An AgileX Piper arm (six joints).
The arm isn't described. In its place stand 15 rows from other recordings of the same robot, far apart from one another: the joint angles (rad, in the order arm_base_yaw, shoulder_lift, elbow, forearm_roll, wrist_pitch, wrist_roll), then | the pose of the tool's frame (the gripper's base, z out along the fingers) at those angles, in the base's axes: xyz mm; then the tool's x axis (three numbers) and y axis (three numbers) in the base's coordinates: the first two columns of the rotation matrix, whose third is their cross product.
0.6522 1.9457 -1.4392 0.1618 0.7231 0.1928 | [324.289 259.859 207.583 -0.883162 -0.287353 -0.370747 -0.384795 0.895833 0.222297]
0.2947 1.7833 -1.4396 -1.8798 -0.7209 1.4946 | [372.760 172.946 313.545 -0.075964 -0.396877 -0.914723 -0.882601 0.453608 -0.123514]
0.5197 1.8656 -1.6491 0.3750 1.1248 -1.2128 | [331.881 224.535 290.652 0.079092 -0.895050 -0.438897 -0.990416 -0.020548 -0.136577]
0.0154 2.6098 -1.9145 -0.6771 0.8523 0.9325 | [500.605 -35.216 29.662 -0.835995 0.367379 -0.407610 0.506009 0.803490 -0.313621]
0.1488 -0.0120 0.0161 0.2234 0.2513 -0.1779 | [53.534 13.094 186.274 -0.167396 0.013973 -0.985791 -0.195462 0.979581 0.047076]
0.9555 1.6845 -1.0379 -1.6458 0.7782 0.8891 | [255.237 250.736 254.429 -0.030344 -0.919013 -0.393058 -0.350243 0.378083 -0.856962]
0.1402 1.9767 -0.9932 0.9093 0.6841 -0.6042 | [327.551 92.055 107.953 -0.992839 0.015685 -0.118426 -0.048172 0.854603 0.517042]
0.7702 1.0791 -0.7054 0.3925 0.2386 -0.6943 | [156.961 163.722 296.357 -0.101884 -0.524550 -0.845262 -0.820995 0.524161 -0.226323]
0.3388 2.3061 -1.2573 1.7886 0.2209 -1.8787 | [402.791 162.580 43.120 -0.705766 -0.336481 -0.623438 -0.509648 0.852406 0.116891]
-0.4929 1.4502 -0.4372 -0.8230 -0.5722 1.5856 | [233.328 -84.316 179.849 -0.188322 0.883334 -0.429251 0.410183 0.467868 0.782847]
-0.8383 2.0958 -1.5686 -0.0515 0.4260 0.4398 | [312.976 -350.869 191.827 -0.182255 0.775033 -0.605068 0.890167 0.391415 0.233234]
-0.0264 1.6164 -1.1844 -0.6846 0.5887 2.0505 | [351.903 -41.257 276.862 0.176568 0.925615 -0.334754 0.758061 0.089051 0.646076]
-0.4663 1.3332 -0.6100 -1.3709 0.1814 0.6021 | [221.359 -129.428 219.515 -0.793384 -0.364211 -0.487742 0.022600 0.783080 -0.621510]
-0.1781 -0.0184 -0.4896 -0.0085 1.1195 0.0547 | [-8.967 0.907 269.655 -0.482671 0.138673 -0.864753 0.208545 0.977182 0.040300]
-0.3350 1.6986 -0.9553 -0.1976 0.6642 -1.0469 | [288.787 -112.193 175.337 -0.659913 -0.751155 0.016759 -0.723893 0.629671 -0.281947]
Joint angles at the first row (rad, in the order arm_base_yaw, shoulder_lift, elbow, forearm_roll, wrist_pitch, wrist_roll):
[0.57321, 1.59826, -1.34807, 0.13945, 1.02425, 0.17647]
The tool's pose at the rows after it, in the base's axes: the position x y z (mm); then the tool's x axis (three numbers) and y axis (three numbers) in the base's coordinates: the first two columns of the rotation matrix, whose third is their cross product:
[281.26 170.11 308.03 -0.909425 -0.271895 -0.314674 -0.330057 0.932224 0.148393]
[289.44 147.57 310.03 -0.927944 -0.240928 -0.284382 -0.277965 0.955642 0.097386]
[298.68 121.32 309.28 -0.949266 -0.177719 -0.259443 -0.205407 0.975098 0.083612]
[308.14 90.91 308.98 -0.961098 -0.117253 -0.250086 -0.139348 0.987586 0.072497]
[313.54 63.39 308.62 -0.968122 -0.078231 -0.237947 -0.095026 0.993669 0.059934]
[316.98 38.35 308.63 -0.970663 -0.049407 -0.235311 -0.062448 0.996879 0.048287]
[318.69 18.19 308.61 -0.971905 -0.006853 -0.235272 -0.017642 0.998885 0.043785]
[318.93 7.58 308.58 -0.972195 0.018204 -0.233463 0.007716 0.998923 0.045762]
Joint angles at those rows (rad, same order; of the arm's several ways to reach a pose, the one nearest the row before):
[0.52152, 1.59825, -1.38032, 0.09125, 1.09543, 0.17795]
[0.45984, 1.59761, -1.39338, 0.04558, 1.15160, 0.17881]
[0.37565, 1.59761, -1.39343, 0.03899, 1.18032, 0.16925]
[0.27687, 1.59762, -1.39347, 0.03805, 1.19301, 0.13655]
[0.18937, 1.59760, -1.39344, 0.03804, 1.20868, 0.09218]
[0.11024, 1.59718, -1.39344, 0.03804, 1.21450, 0.04448]
[0.04685, 1.59718, -1.39344, 0.03805, 1.21544, 0.02546]
[0.01242, 1.59717, -1.39344, 0.04241, 1.21761, 0.01562]

